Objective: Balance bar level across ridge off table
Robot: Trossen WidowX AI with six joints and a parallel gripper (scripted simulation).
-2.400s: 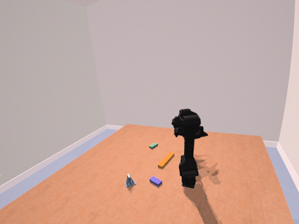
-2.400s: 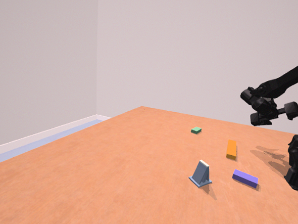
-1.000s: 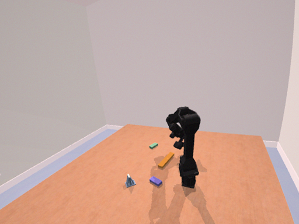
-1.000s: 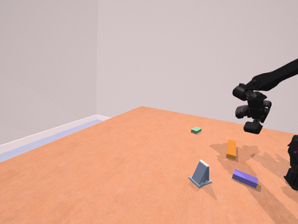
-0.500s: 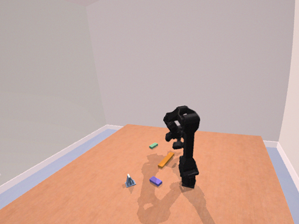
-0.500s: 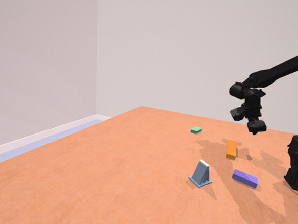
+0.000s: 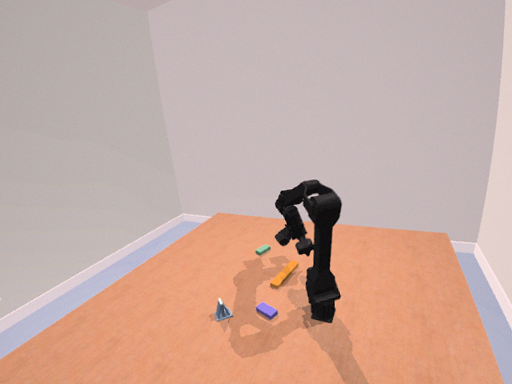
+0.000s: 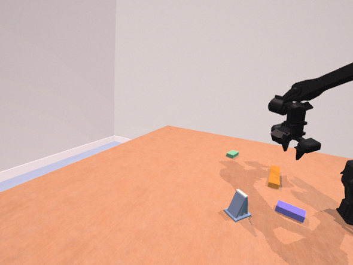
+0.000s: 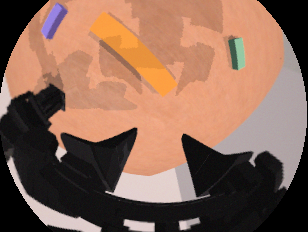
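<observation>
Now: gripper tip 6 cm short of the orange bar, 9 cm to the right of it and 6 cm above it. The rest, counted from my gripper tip: purple block 5 cm ahead, 29 cm to the left, 6 cm below; then green block 22 cm ahead, 5 cm to the right, 6 cm below.
</observation>
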